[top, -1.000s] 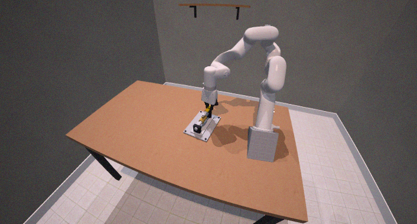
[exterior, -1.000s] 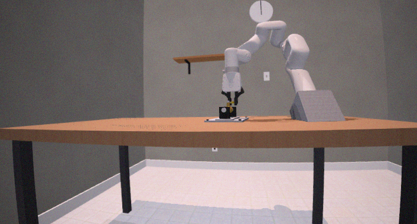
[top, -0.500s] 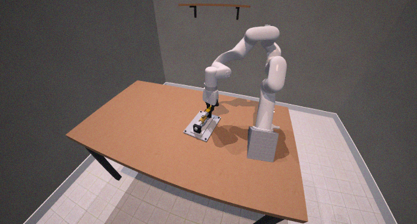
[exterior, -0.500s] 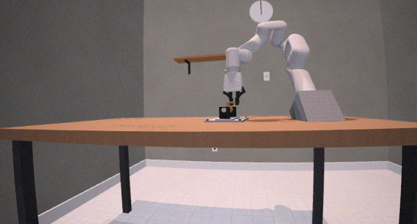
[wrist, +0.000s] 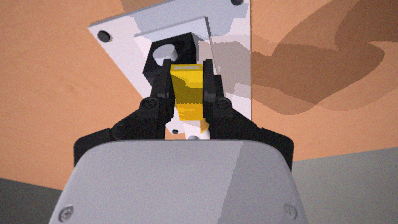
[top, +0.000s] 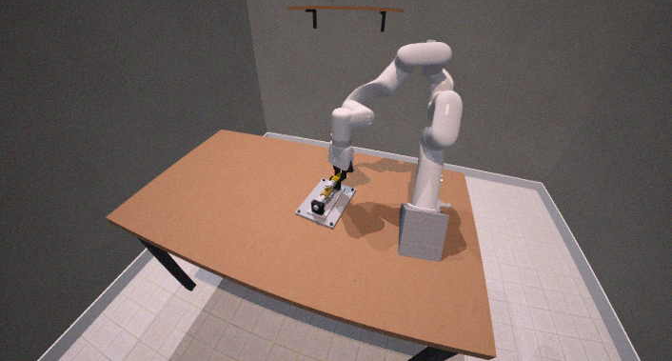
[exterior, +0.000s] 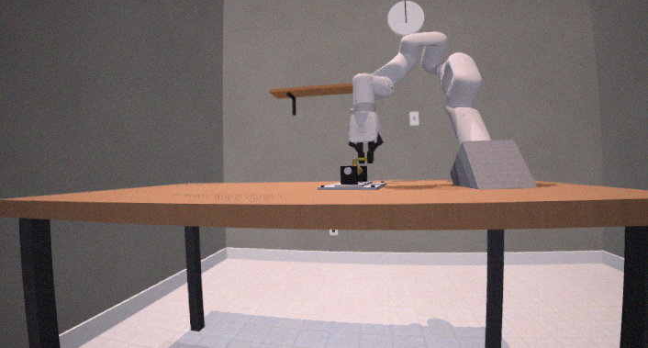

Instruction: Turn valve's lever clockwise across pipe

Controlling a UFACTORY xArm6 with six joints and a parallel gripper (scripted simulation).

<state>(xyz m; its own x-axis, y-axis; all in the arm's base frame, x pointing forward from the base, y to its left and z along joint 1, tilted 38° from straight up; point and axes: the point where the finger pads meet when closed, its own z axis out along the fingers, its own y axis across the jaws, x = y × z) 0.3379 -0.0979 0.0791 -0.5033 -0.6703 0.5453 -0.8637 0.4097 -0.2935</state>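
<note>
Right now the yellow lever is 4 cm to the left of my hand and 2 cm ahead of it. The rest, counted from my hand: baseplate: 9 cm below, 8 cm to the left, 4 cm ahead.
</note>
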